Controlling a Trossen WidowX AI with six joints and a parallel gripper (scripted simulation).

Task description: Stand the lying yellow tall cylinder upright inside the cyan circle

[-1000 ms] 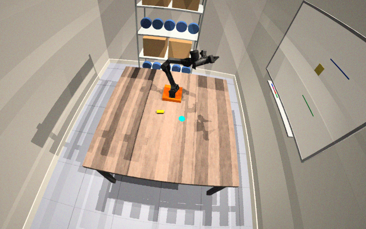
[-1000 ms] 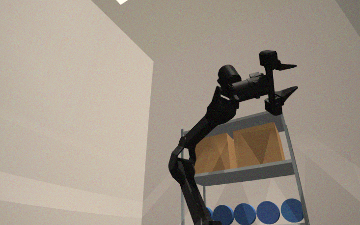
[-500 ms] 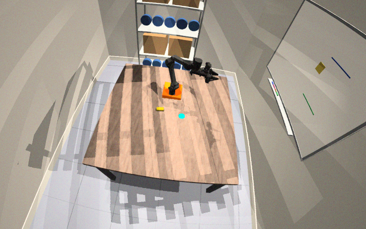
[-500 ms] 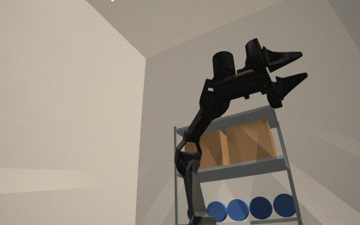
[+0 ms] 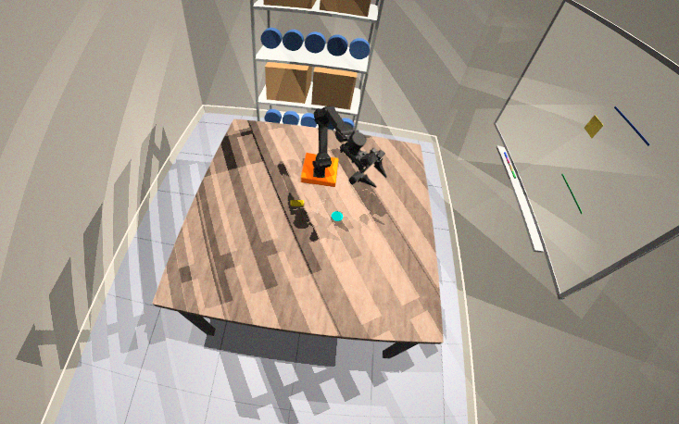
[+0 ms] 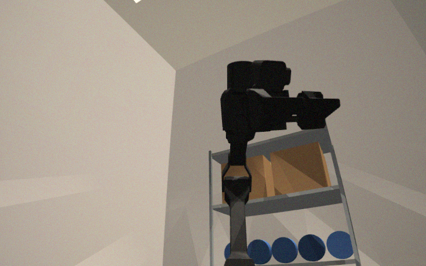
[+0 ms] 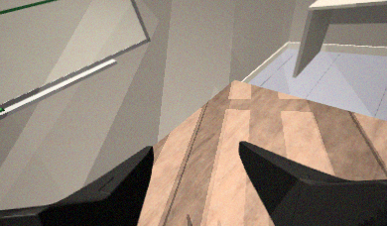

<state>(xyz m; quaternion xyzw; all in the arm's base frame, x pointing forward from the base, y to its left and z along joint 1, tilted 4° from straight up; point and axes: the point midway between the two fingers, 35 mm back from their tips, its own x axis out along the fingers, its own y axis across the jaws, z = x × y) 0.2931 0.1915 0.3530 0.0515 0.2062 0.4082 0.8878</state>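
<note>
My gripper tip is 34 cm to the left of the yellow cylinder, 34 cm above it and 13 cm past it. Round my gripper tip: cyan circle (36 cm below, 14 cm to the right, 7 cm behind).
</note>
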